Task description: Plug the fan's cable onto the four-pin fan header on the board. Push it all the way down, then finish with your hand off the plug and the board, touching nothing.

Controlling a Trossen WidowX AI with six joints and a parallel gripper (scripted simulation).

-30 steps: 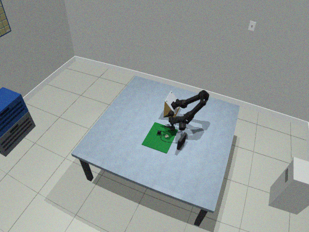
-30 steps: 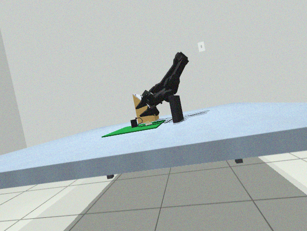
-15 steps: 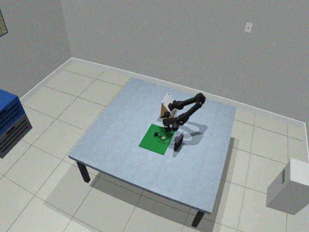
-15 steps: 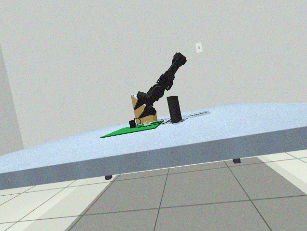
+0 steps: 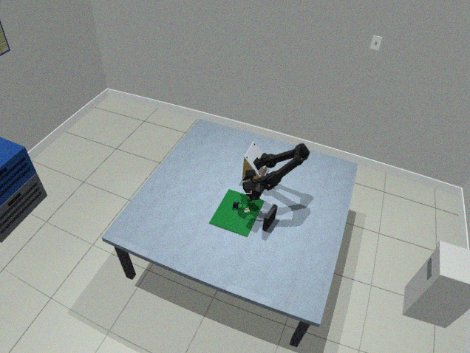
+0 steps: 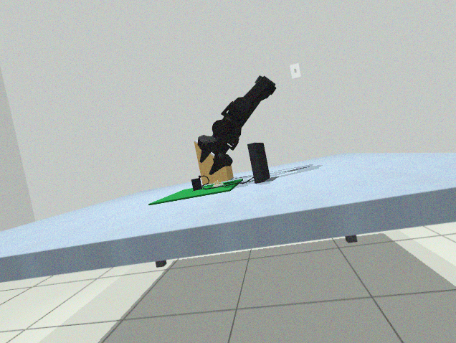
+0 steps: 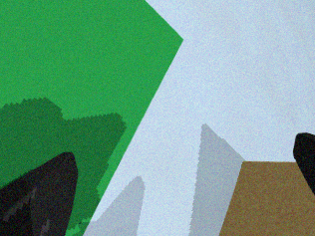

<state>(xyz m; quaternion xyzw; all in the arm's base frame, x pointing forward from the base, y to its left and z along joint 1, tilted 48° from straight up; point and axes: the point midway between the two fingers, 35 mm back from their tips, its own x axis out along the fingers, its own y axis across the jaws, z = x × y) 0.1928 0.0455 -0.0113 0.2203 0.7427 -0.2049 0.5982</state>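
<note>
My gripper tip is now 120 mm short of the black fan plug and 50 mm above it. Round my gripper tip: black fan (220 mm to the left, 140 mm ahead, 10 mm below); green board (140 mm ahead, 80 mm below, 20 mm to the left); white four-pin header (110 mm ahead, 70 mm to the left, 70 mm below).
</note>
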